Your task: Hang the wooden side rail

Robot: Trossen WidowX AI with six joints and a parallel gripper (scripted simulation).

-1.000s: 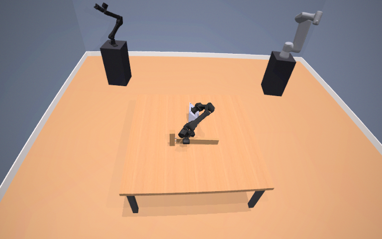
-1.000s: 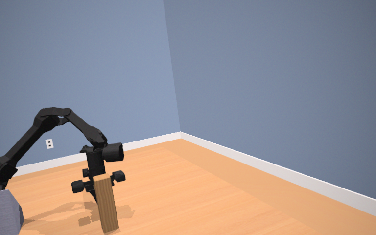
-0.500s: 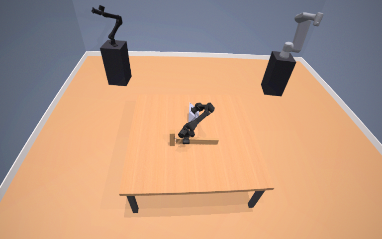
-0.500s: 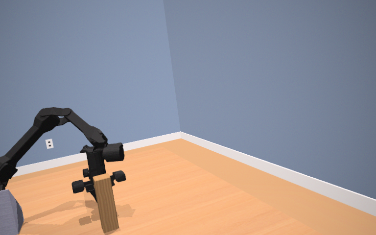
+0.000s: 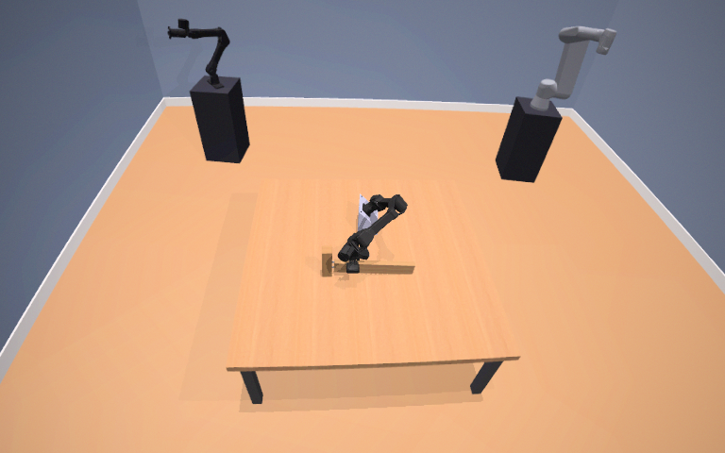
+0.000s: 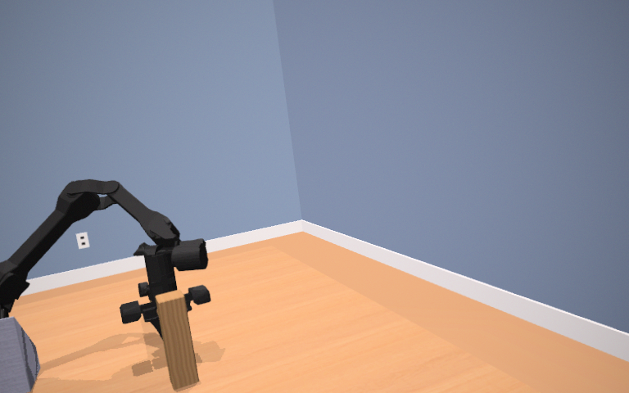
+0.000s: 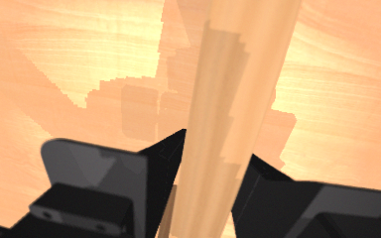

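The headboard post lies 2 cm ahead of my gripper tip, 12 cm to the right of it and 4 cm above it.
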